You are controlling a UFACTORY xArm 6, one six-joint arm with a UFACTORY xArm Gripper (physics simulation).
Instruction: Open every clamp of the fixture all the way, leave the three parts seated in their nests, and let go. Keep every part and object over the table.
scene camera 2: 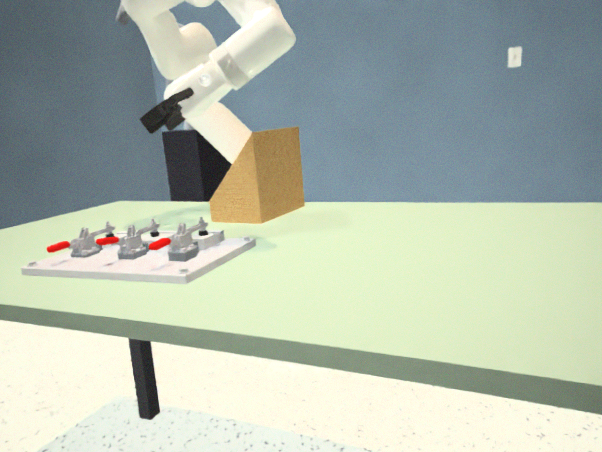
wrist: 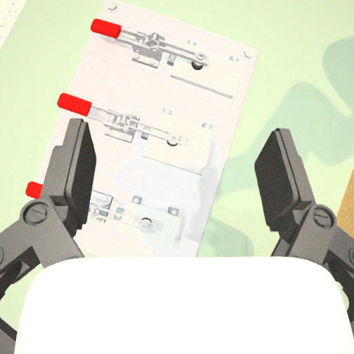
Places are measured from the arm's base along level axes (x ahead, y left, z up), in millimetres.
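Pixels of known places: gripper, fingertip midpoint: (scene camera 2: 155, 125); arm's base at its link origin: (scene camera 2: 256, 162).
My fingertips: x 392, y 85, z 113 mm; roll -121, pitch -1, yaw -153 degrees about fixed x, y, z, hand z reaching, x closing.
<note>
For each thing: its top centre in the pictures, then the offset to it from my fingertips. Level surfaces: height alone.
- pale base plate at its top centre: (scene camera 2: 143, 252) dx +42, dy -32, dz -230 mm
- left clamp at its top centre: (scene camera 2: 81, 228) dx +90, dy -135, dz -178 mm
- middle clamp at its top centre: (scene camera 2: 129, 225) dx +69, dy -27, dz -173 mm
- right clamp at its top centre: (scene camera 2: 179, 223) dx +51, dy +82, dz -168 mm
- table at its surface level: dz -245 mm
Three clamps stand in a row on a pale base plate (scene camera 2: 125, 268) (wrist: 145, 90): left clamp (scene camera 2: 86, 243) (wrist: 150, 44), middle clamp (scene camera 2: 132, 243) (wrist: 125, 122), right clamp (scene camera 2: 182, 243) (wrist: 100, 212). Each red handle lies low, pointing outward, and each arm lies flat with its black tip over a pale part. The parts sit beneath the tips: top part (wrist: 215, 77), middle part (wrist: 185, 152) and bottom part (wrist: 162, 230) in the wrist view; contact is too small to tell. My gripper (scene camera 2: 162, 121) (wrist: 179, 141) is open and empty, tilted, high above the plate. Its left finger partly hides the nearest clamp.
A wooden block (scene camera 2: 277, 175) (wrist: 347, 205) with a slanted side stands on the table (scene camera 2: 400, 280) behind and right of the plate. A dark box (scene camera 2: 184, 167) stands behind it near my arm's base. The table's front edge runs in front of the plate.
</note>
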